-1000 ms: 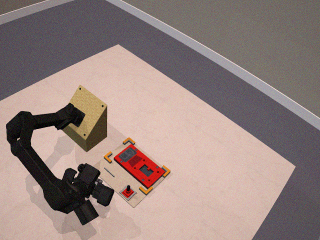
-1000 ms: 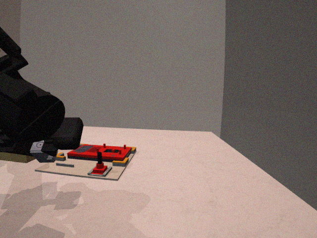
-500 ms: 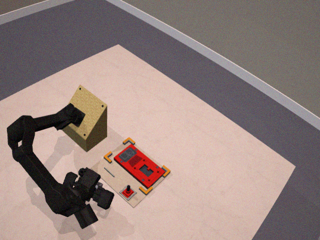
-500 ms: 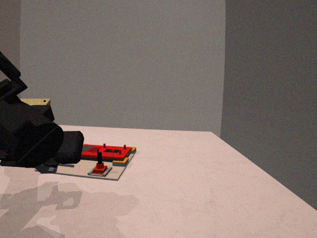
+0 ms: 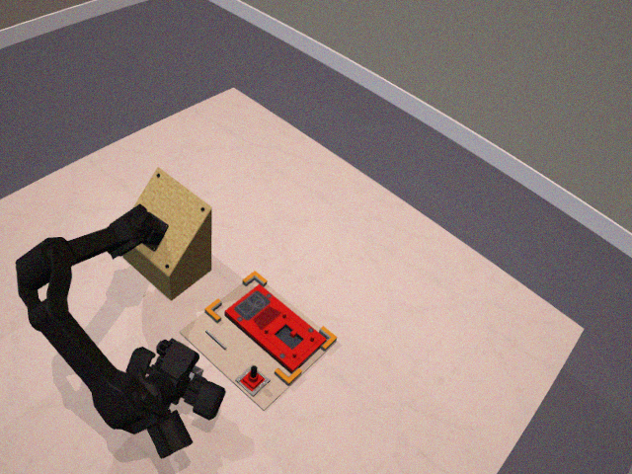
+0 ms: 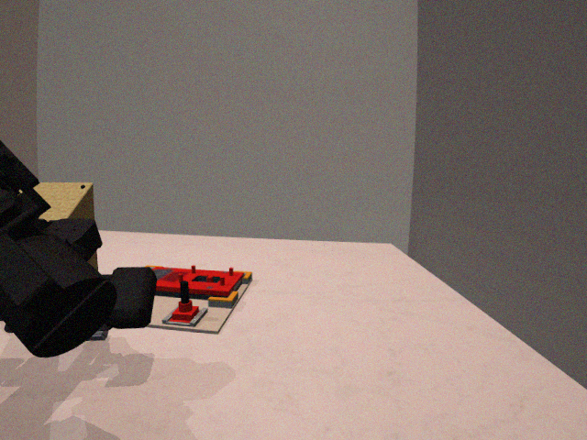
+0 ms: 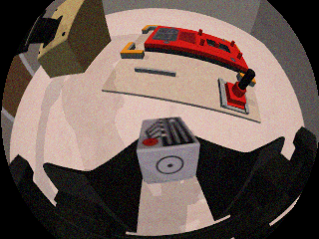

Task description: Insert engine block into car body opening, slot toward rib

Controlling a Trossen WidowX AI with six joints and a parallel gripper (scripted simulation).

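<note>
Now: the black peg 10 cm ahead of my gripper tip, 8 cm to the left of it and 1 cm above it. Also, from my gripper tip: grey engine block: 1 cm to the right, 1 cm ahead, 1 cm above.
</note>
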